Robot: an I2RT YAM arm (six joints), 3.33 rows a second.
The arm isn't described. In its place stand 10 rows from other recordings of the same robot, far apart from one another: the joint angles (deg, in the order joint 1, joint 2, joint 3, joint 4, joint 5, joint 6), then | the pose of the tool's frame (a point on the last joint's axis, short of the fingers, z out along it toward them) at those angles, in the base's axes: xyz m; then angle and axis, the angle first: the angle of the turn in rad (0 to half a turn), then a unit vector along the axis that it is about.
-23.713, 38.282, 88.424, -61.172, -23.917, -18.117 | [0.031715 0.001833 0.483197 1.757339 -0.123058 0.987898 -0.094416]
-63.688, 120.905, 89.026, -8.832, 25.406, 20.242 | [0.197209 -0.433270 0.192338 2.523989 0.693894 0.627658 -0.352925]
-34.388, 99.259, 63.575, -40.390, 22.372, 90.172 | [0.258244 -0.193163 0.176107 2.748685 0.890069 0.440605 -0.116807]
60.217, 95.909, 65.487, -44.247, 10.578, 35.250 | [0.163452 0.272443 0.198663 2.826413 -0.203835 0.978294 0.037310]
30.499, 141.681, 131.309, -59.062, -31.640, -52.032 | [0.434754 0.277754 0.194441 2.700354 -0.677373 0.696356 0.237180]
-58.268, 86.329, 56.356, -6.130, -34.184, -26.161 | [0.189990 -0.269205 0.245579 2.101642 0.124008 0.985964 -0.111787]
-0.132, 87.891, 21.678, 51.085, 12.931, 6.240 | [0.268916 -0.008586 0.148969 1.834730 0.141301 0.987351 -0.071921]
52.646, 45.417, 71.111, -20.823, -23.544, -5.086 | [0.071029 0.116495 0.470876 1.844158 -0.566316 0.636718 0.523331]
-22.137, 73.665, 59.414, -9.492, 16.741, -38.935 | [0.271169 -0.121385 0.321166 2.310330 -0.046252 0.908619 -0.415057]
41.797, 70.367, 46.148, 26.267, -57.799, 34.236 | [0.182893 0.203916 0.319690 2.553817 -0.404444 0.609779 0.681612]
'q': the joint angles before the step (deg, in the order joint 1, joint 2, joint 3, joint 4, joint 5, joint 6). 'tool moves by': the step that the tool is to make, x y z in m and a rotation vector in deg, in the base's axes. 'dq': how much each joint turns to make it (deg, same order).
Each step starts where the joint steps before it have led.
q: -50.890 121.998 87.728 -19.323 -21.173 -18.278
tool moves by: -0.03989 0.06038 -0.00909 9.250 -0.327 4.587
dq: 0.440 -11.594 -18.349 -0.277 -7.383 -0.179
